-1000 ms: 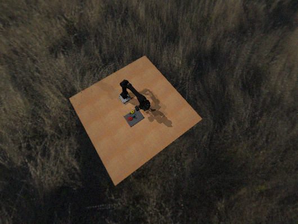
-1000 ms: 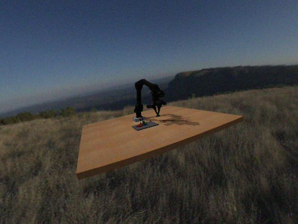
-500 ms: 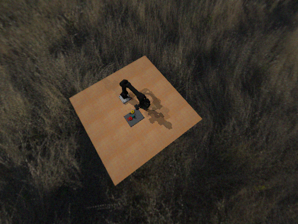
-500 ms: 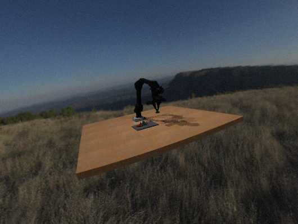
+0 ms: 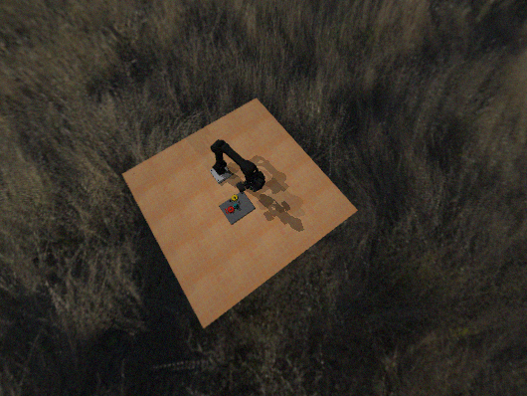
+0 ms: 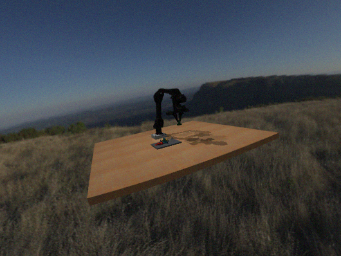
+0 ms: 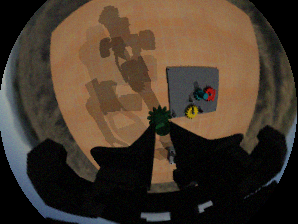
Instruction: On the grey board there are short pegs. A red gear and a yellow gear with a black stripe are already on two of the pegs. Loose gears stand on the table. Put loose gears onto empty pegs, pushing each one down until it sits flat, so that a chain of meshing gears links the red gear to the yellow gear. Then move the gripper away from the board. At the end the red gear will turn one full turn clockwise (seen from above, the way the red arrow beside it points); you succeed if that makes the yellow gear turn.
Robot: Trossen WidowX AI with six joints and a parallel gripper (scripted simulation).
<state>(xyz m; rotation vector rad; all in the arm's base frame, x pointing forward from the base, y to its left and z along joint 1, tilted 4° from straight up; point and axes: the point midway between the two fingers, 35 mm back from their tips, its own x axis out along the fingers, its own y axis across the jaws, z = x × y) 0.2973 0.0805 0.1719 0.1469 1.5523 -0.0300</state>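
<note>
The teal gear lies 16 cm to the right of my gripper tip and 13 cm below it. Also, from my gripper tip: green gear: 1 cm below; then yellow gear: 14 cm below, 13 cm to the right, 6 cm behind; then red gear: 20 cm to the right, 14 cm below.
</note>
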